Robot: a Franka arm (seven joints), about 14 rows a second.
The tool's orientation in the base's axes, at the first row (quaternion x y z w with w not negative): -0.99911 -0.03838 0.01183 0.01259
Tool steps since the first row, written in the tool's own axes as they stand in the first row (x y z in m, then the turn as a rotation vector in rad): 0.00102 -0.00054 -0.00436 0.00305 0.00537 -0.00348; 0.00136 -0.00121 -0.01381 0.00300 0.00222 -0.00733; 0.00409 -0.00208 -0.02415 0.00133 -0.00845 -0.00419; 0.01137 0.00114 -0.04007 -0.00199 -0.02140 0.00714; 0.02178 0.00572 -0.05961 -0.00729 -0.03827 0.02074
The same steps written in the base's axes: 0.00108 0.00051 0.00435 0.00354 -0.00520 0.00327; 0.00160 0.00098 0.01380 0.00334 -0.00216 0.00720; 0.00451 0.00180 0.02410 0.00078 0.00842 0.00438; 0.01241 -0.00123 0.03976 -0.00379 0.02135 -0.00653; 0.02361 -0.00547 0.05893 -0.01070 0.03809 -0.01956
